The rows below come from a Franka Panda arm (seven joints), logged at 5 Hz.
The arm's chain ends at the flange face. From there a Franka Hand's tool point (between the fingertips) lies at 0.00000 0.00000 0.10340 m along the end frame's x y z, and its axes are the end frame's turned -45 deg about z.
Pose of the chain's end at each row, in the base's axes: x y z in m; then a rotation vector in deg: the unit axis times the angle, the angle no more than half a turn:
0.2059, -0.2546, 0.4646, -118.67, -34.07, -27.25
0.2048, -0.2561, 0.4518, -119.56, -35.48, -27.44
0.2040, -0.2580, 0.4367, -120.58, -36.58, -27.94
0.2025, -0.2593, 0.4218, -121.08, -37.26, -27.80
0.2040, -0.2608, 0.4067, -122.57, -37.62, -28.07
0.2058, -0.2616, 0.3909, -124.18, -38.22, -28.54
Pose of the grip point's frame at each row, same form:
0.2168, -0.1669, 0.4108, -101.58, -80.86, -52.16
0.2156, -0.1695, 0.3963, -101.89, -82.59, -51.90
0.2153, -0.1727, 0.3794, -102.48, -84.11, -51.91
0.2136, -0.1746, 0.3635, -102.66, -84.95, -51.53
0.2160, -0.1777, 0.3464, -103.98, -85.91, -51.22
0.2189, -0.1803, 0.3284, -105.34, -87.17, -51.03

